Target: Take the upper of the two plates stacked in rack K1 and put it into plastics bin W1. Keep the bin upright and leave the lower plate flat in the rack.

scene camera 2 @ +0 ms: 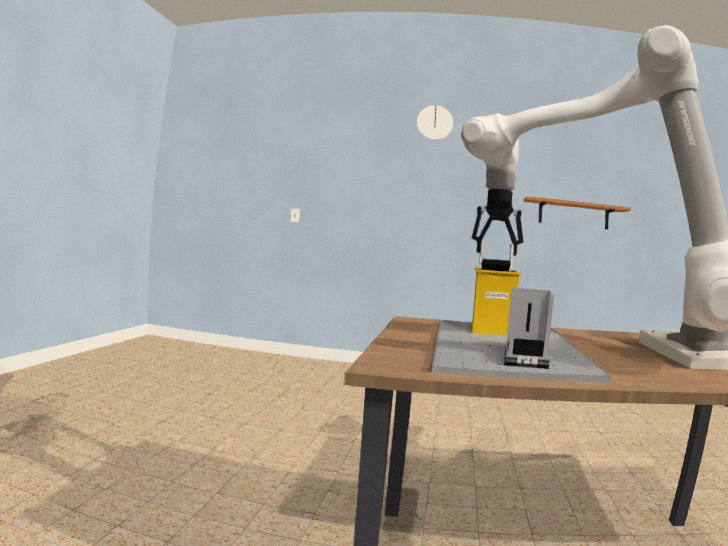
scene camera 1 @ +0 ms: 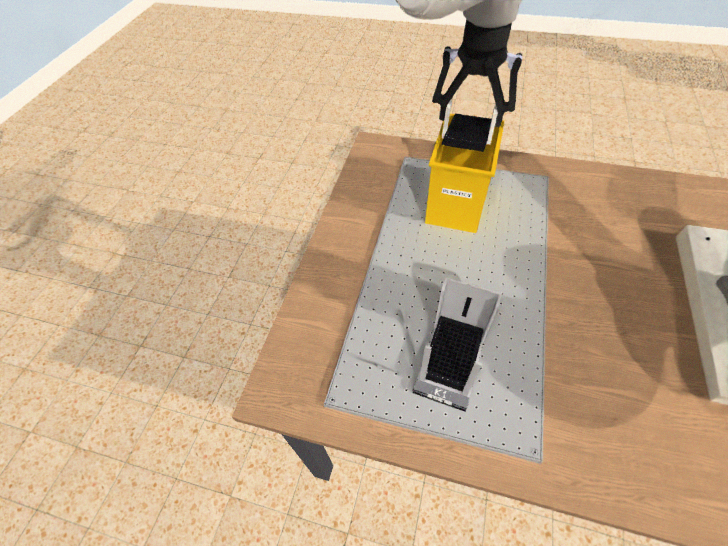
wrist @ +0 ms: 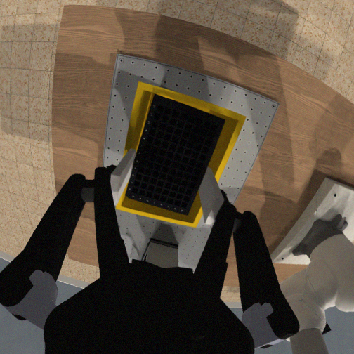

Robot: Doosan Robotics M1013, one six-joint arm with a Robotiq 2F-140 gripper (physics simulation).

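Seen in the pictures: gripper, fingertip midpoint: (scene camera 2: 495, 266) (scene camera 1: 466, 137); arm's base, origin of the base link: (scene camera 2: 705, 344).
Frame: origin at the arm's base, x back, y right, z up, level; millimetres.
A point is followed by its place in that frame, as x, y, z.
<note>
A black gridded plate (scene camera 1: 468, 132) @[-602, 276, 177] (scene camera 2: 495, 265) @[-608, 259, 168] (wrist: 175, 150) is held level between the pale fingers of my gripper (scene camera 1: 469, 126) @[-604, 278, 165] (scene camera 2: 496, 258) @[-604, 278, 165] (wrist: 168, 168), which is shut on it. The plate is at the mouth of yellow plastics bin W1 (scene camera 1: 455, 208) @[-608, 192, 41] (scene camera 2: 489, 311) @[-628, 195, 40] (wrist: 160, 217); in the wrist view, yellow shows around it. I cannot tell whether its underside is below the rim. The bin stands upright. Grey rack K1 (scene camera 1: 452, 298) @[-613, -68, 76] (scene camera 2: 519, 311) @[-609, -68, 73] (wrist: 162, 254) stands nearer scene camera 1, and the lower black plate (scene camera 1: 455, 352) @[-597, -138, 6] (scene camera 2: 528, 347) @[-607, -173, 8] lies flat in it.
Bin and rack stand on a grey perforated board (scene camera 1: 517, 382) @[-482, -169, -25] (scene camera 2: 458, 359) @[-760, -173, -25] (wrist: 127, 75) on the wooden table (scene camera 1: 617, 352) @[-289, -79, -38] (scene camera 2: 405, 376) @[-875, -293, -38] (wrist: 75, 100). The arm's pale base slab (scene camera 1: 700, 305) @[-129, 28, -9] (scene camera 2: 661, 345) @[-127, 44, -14] is at the right. A wall shelf (scene camera 2: 576, 204) hangs behind.
</note>
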